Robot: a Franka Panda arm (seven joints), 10 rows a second.
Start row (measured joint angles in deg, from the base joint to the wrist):
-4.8, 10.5, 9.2, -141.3, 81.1, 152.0, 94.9
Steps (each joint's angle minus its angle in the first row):
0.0, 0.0, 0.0, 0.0, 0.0, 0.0, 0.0
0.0, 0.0, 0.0, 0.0, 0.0, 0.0, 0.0
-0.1, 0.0, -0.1, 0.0, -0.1, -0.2, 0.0
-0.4, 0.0, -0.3, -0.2, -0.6, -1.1, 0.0
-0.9, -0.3, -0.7, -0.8, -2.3, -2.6, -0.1
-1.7, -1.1, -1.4, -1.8, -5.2, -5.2, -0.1
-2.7, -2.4, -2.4, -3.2, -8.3, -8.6, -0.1
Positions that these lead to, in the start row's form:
-4.8, 10.5, 9.2, -141.3, 81.1, 152.0, 94.9
-4.8, 10.5, 9.2, -141.3, 81.1, 152.0, 94.9
-4.9, 10.5, 9.1, -141.3, 81.0, 151.8, 94.9
-5.2, 10.5, 8.9, -141.5, 80.5, 150.9, 94.9
-5.7, 10.2, 8.5, -142.1, 78.8, 149.4, 94.8
-6.5, 9.4, 7.8, -143.1, 75.9, 146.8, 94.8
-7.5, 8.1, 6.8, -144.5, 72.8, 143.4, 94.8

